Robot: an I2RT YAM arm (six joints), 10 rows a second.
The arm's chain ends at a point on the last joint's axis. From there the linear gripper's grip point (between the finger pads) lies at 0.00 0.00 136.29 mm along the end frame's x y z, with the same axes.
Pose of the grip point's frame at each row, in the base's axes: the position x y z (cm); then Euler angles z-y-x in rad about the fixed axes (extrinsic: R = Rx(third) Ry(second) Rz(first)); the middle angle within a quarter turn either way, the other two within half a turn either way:
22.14 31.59 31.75 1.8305 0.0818 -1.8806
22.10 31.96 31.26 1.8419 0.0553 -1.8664
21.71 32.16 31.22 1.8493 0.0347 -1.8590
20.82 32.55 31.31 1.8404 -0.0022 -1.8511
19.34 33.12 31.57 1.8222 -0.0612 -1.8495
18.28 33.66 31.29 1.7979 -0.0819 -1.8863
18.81 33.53 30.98 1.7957 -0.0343 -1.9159
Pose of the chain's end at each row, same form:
21.03 18.65 35.89 1.8305 0.0818 -1.8806
21.35 18.94 35.22 1.8419 0.0553 -1.8664
21.24 19.10 35.09 1.8493 0.0347 -1.8590
20.85 19.45 35.08 1.8404 -0.0022 -1.8511
20.17 20.04 35.31 1.8222 -0.0612 -1.8495
19.39 20.75 35.50 1.7979 -0.0819 -1.8863
19.28 20.71 35.59 1.7957 -0.0343 -1.9159

